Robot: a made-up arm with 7 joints. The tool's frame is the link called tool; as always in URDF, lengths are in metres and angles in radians. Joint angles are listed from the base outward.
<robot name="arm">
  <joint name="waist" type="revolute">
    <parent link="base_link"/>
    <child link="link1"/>
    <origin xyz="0.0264 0.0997 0.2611" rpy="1.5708 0 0"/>
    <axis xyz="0 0 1"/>
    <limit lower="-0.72" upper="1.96"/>
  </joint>
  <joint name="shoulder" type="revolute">
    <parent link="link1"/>
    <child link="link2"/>
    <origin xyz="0.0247 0.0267 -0.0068" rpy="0 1.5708 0"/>
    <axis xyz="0 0 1"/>
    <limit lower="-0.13" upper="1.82"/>
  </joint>
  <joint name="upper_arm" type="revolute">
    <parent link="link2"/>
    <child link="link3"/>
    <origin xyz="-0.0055 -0.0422 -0.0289" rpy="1.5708 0 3.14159"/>
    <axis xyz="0 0 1"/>
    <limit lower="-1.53" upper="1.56"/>
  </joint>
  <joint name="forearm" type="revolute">
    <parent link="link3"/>
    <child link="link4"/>
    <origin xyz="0.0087 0.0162 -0.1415" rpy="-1.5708 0 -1.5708"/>
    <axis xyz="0 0 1"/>
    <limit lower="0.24" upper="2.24"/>
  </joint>
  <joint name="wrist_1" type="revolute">
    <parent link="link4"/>
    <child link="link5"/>
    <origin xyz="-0.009 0.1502 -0.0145" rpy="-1.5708 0 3.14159"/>
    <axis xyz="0 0 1"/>
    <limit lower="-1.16" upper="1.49"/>
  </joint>
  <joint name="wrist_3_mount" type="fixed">
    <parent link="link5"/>
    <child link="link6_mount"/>
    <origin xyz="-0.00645 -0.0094 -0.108"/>
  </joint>
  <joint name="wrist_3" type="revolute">
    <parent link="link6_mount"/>
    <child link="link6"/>
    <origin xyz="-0.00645 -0.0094 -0.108" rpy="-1.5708 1.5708 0"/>
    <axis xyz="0 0 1"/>
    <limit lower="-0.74" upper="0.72"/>
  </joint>
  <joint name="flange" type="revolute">
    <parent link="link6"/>
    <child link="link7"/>
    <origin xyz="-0.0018 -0.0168 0.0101" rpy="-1.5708 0 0"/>
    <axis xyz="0 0 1"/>
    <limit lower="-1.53" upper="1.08"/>
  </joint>
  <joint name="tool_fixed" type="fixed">
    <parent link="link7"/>
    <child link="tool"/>
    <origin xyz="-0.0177 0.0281 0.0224" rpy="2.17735 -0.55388 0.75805"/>
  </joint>
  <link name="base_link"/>
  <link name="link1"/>
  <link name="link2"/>
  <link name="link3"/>
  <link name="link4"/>
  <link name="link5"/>
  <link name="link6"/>
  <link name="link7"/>
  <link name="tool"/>
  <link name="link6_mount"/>
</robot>
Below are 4 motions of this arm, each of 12 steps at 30 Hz.
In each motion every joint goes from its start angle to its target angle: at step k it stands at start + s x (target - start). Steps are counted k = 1, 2, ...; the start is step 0. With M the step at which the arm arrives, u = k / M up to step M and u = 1 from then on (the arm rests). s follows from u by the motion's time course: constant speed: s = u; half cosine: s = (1 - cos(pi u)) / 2; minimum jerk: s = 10 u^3 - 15 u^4 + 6 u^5.
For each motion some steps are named. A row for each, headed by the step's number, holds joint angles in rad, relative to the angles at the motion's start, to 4 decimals.
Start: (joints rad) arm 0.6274 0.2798 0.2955 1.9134 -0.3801 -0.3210 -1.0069
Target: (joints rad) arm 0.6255 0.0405 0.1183 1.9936 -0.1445 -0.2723 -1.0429
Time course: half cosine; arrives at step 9
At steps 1, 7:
1: -0.0001 -0.0072 -0.0053 0.0024 0.0071 0.0015 -0.0011
7: -0.0017 -0.2113 -0.1565 0.0708 0.2080 0.0430 -0.0318

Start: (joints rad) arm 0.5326 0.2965 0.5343 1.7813 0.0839 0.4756 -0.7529
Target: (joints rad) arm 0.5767 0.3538 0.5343 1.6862 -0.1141 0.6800 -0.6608
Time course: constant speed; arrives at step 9
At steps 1, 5, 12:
1: 0.0049 0.0064 0.0000 -0.0106 -0.0220 0.0227 0.0102
5: 0.0245 0.0318 0.0000 -0.0528 -0.1100 0.1136 0.0512
12: 0.0441 0.0573 0.0000 -0.0951 -0.1980 0.2044 0.0921

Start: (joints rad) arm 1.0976 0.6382 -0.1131 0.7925 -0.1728 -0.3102 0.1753
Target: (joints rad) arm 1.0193 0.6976 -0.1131 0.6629 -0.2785 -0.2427 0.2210
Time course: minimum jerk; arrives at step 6
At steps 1, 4, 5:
1: -0.0028 0.0021 0.0000 -0.0046 -0.0038 0.0024 0.0016
4: -0.0619 0.0469 0.0000 -0.1024 -0.0835 0.0533 0.0361
5: -0.0755 0.0573 0.0000 -0.1250 -0.1019 0.0651 0.0441

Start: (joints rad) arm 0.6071 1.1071 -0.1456 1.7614 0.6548 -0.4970 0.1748
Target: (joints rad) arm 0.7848 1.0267 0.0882 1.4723 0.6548 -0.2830 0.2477
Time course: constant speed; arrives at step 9
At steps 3, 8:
3: 0.0592 -0.0268 0.0779 -0.0964 0.0000 0.0713 0.0243
8: 0.1580 -0.0715 0.2078 -0.2570 0.0000 0.1902 0.0648

